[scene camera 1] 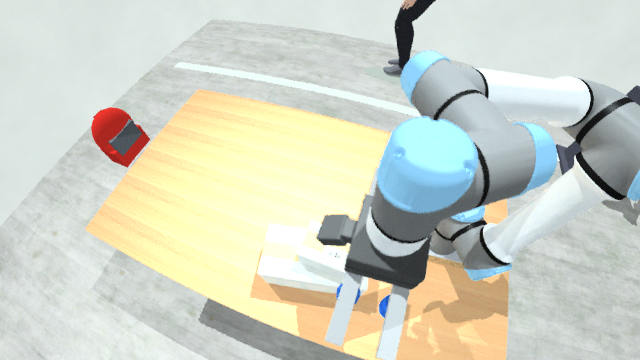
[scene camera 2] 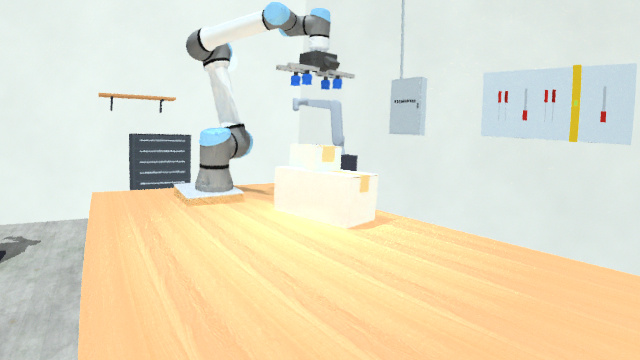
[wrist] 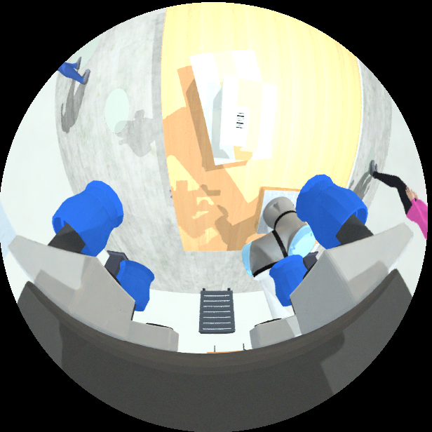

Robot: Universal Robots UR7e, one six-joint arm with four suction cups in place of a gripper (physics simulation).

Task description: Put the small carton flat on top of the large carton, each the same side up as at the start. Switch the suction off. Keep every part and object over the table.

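Seen in the pictures: hand at its tool point: (scene camera 2: 316, 86); arm's base at its link origin: (scene camera 1: 440, 234) (scene camera 2: 214, 188).
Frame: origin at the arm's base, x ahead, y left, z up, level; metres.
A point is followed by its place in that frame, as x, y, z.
The small carton (scene camera 1: 320, 259) {0.364, 0.263, 0.185} (scene camera 2: 304, 156) {0.365, 0.171, 0.148} (wrist: 245, 107) is white with a tan tape strip and a barcode label. It lies flat on top of the large carton (scene camera 1: 282, 240) {0.496, 0.228, 0.106} (scene camera 2: 315, 195) {0.435, 0.169, 0.035} (wrist: 225, 65), turned a little relative to it. The large carton is white with tan tape and rests on the table (scene camera 1: 225, 175) {0.874, 0.017, -0.042} (scene camera 2: 250, 300) {0.784, -0.214, -0.042} (wrist: 310, 75). My gripper (scene camera 1: 366, 299) (scene camera 2: 316, 81) {0.251, 0.289, 0.400} (wrist: 211, 250) is open, its four blue suction cups bare. It hangs well above the small carton, apart from it. In the scene camera 1 view the wrist and gripper hide part of both cartons.
The arm's base plate (scene camera 2: 185, 194) {0.056, -0.130, -0.008} (wrist: 272, 197) stands on the table near the cartons. A red welding helmet (scene camera 1: 112, 131) shows beside the table's far left edge in scene camera 1. A dark drawer cabinet (scene camera 2: 160, 160) (wrist: 217, 312) stands beyond the table. A person (scene camera 1: 405, 32) (wrist: 390, 178) stands off the table.
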